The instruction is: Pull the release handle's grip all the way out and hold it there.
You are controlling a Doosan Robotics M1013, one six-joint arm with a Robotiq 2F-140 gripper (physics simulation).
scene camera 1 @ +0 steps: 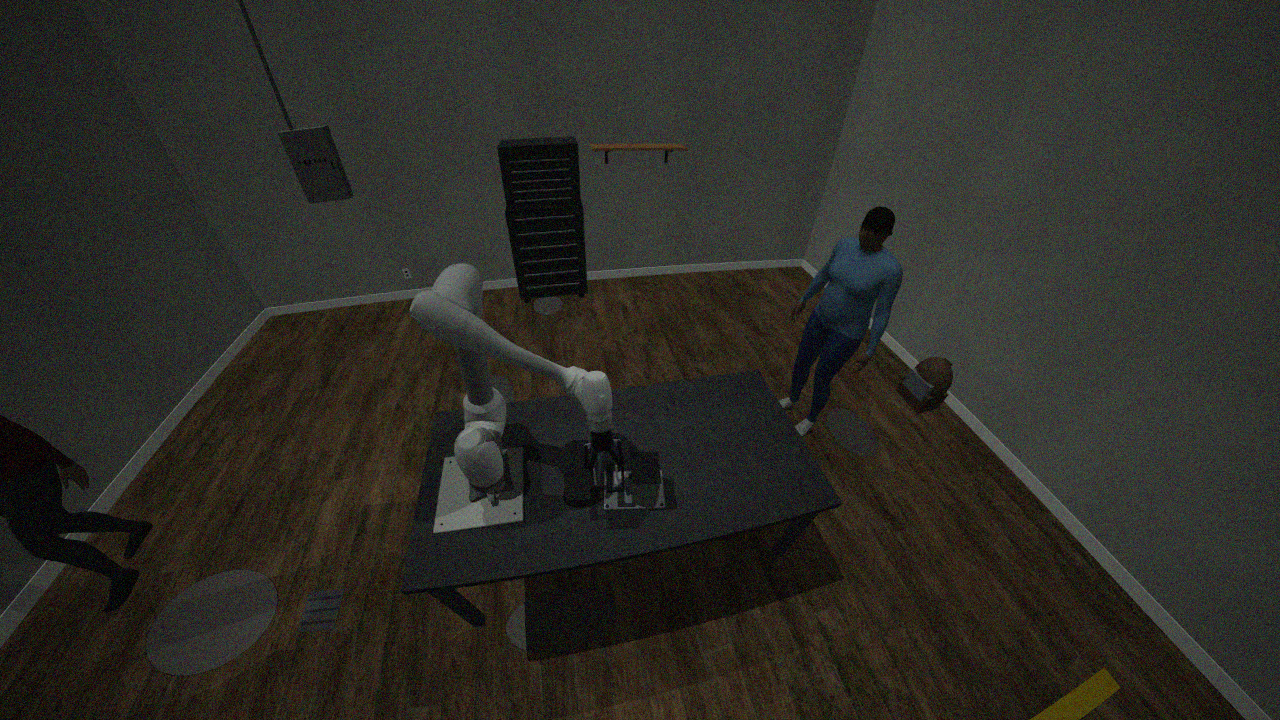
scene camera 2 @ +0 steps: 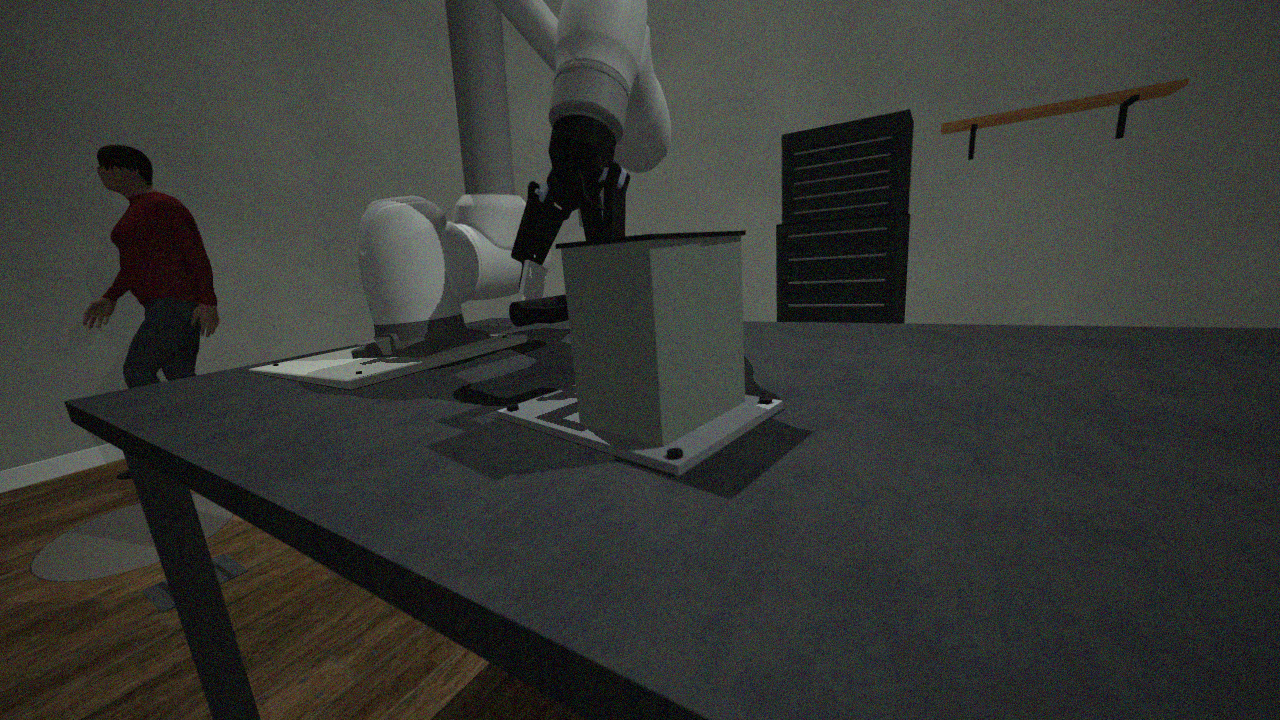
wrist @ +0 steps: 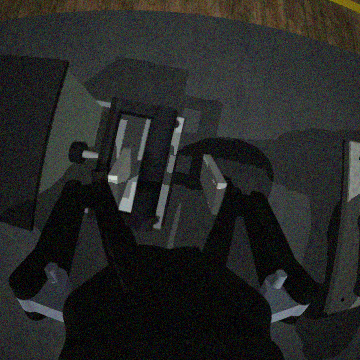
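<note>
The release handle is a pale upright box (scene camera 2: 617, 344) (wrist: 72, 120) with a dark top, on a white base plate (scene camera 2: 726, 433). Its grip is a thick black bar (scene camera 2: 539, 310) (wrist: 158, 150), part of a black rectangular frame on the box's side. A gap shows between bar and box in the wrist view. My gripper (scene camera 1: 605, 481) (wrist: 165, 163) points down over the grip and is open. In the wrist view its pads stand on either side of the bar, the left one over the frame's opening. In scene camera 2 one fingertip shows just above the bar; the box hides the other. Contact cannot be told.
A black knob on a pale stem (wrist: 78, 151) sticks out beside the frame. The arm's white mounting plate (scene camera 1: 452, 501) (scene camera 2: 335, 371) lies on the dark table (scene camera 1: 716, 429) (scene camera 2: 984, 501). A person in blue (scene camera 1: 854, 291) stands beyond the table's right end; one in red (scene camera 2: 165, 246) stands behind.
</note>
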